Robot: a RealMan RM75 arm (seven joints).
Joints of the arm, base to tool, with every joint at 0 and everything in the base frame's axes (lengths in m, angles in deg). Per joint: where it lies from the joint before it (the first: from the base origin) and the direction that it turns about. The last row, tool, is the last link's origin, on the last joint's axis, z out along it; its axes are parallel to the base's.
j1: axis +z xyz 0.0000 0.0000 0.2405
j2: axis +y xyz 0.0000 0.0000 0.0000
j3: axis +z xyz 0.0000 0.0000 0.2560
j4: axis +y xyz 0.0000 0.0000 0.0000
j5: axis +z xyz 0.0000 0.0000 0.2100
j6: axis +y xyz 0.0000 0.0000 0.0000
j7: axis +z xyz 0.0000 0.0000 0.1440
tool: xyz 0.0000 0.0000 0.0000
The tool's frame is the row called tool.
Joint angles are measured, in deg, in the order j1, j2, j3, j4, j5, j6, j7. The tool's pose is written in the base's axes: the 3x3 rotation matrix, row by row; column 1 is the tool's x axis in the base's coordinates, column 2 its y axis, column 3 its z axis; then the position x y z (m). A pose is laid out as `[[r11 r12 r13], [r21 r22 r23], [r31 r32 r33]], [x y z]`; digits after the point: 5 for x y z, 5 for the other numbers.
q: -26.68 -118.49 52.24 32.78 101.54 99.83 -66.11
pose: [[0.77230 0.22151 0.59539], [0.17639 -0.97516 0.13400], [0.61028 0.00153 -0.79218]], [-0.24328 0.28523 -0.01872]
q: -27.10 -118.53 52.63 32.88 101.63 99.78 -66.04
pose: [[0.77725 0.20936 0.59333], [0.16933 -0.97783 0.12322], [0.60597 0.00470 -0.79547]], [-0.24086 0.28650 -0.01976]
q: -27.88 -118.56 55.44 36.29 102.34 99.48 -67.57
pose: [[0.81512 0.15467 0.55826], [0.13682 -0.98783 0.07391], [0.56290 0.01614 -0.82636]], [-0.23170 0.29155 -0.01988]
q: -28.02 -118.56 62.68 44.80 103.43 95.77 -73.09
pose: [[0.88896 0.09481 0.44805], [0.09187 -0.99537 0.02837], [0.44867 0.01594 -0.89356]], [-0.21641 0.30251 -0.02215]
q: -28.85 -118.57 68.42 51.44 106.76 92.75 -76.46
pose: [[0.94456 0.01284 0.32808], [0.01691 -0.99981 -0.00956], [0.32789 0.01458 -0.94460]], [-0.20199 0.31026 -0.02751]
